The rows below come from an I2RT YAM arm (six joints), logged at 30 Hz.
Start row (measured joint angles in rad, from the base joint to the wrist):
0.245, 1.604, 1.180, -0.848, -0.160, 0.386
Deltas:
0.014, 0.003, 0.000, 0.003, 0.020, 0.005
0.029, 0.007, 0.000, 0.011, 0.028, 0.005
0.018, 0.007, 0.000, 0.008, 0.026, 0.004
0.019, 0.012, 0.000, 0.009, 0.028, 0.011
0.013, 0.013, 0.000, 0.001, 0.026, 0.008
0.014, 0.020, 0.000, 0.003, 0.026, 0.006
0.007, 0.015, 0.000, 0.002, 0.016, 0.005
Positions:
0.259, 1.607, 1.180, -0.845, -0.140, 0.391
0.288, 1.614, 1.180, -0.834, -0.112, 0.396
0.306, 1.621, 1.180, -0.826, -0.086, 0.400
0.325, 1.633, 1.180, -0.817, -0.058, 0.411
0.338, 1.646, 1.180, -0.816, -0.032, 0.419
0.352, 1.666, 1.180, -0.813, -0.006, 0.425
0.359, 1.681, 1.180, -0.811, 0.010, 0.430

